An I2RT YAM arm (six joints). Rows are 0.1 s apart.
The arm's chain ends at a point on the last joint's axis. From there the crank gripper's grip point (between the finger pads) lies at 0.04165 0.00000 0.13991 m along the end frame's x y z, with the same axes.
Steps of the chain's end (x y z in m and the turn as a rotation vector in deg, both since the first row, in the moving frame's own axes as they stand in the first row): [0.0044, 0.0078, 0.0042, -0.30, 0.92, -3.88]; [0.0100, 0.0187, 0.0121, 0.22, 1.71, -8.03]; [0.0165, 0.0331, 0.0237, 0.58, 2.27, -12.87]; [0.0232, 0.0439, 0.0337, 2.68, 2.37, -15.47]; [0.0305, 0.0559, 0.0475, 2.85, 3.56, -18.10]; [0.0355, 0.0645, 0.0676, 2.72, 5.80, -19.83]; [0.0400, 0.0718, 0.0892, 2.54, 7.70, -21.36]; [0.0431, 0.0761, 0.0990, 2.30, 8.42, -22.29]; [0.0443, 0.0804, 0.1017, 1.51, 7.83, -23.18]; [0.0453, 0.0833, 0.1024, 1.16, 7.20, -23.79]
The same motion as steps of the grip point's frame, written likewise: [0.0066, 0.0056, 0.0035, -0.30, 0.92, -3.88]; [0.0137, 0.0121, 0.0108, 0.22, 1.71, -8.03]; [0.0208, 0.0218, 0.0219, 0.58, 2.27, -12.87]; [0.0265, 0.0256, 0.0315, 2.68, 2.37, -15.47]; [0.0358, 0.0348, 0.0442, 2.85, 3.56, -18.10]; [0.0455, 0.0416, 0.0623, 2.72, 5.80, -19.83]; [0.0539, 0.0473, 0.0820, 2.54, 7.70, -21.36]; [0.0584, 0.0511, 0.0911, 2.30, 8.42, -22.29]; [0.0584, 0.0567, 0.0946, 1.51, 7.83, -23.18]; [0.0579, 0.0603, 0.0960, 1.16, 7.20, -23.79]
